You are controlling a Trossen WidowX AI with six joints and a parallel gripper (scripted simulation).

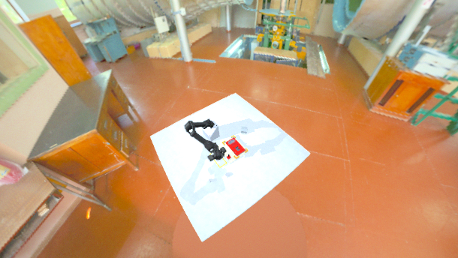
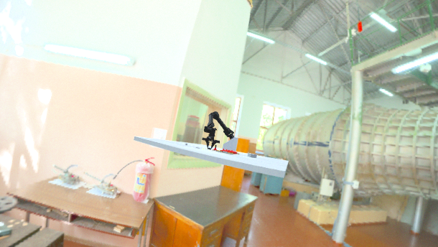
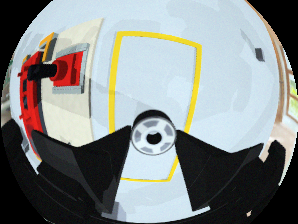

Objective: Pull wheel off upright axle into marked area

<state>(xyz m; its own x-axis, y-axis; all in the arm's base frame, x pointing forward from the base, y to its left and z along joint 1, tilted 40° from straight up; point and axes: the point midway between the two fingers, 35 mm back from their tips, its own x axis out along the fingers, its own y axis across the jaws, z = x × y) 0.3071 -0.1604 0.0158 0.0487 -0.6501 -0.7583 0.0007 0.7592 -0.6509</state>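
Now: the grey wheel right at my gripper tip. Also, from my gripper tip: dark upright axle (9 cm to the left, 5 cm ahead, 2 cm above).
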